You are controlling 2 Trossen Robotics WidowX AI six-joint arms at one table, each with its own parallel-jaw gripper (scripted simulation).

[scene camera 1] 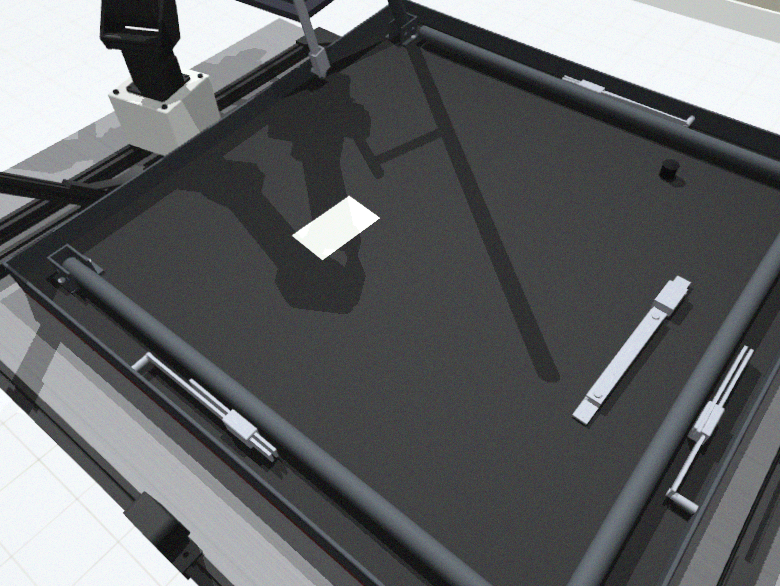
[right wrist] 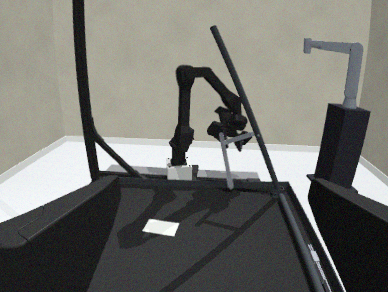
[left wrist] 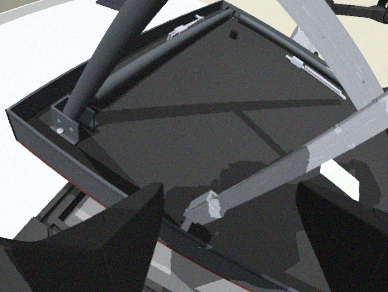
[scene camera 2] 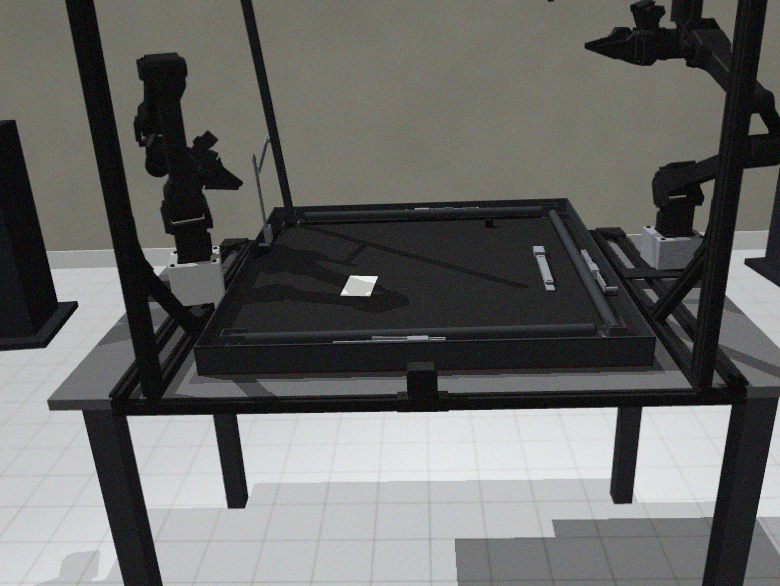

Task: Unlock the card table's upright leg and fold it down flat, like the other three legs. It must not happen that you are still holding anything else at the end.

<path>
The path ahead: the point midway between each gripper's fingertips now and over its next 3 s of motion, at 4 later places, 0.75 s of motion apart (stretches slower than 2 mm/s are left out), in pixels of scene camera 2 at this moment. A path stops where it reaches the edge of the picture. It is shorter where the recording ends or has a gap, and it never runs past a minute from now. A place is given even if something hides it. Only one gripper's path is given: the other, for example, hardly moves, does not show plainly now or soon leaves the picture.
My left gripper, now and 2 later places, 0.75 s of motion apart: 240,186; 223,164; 230,136
</path>
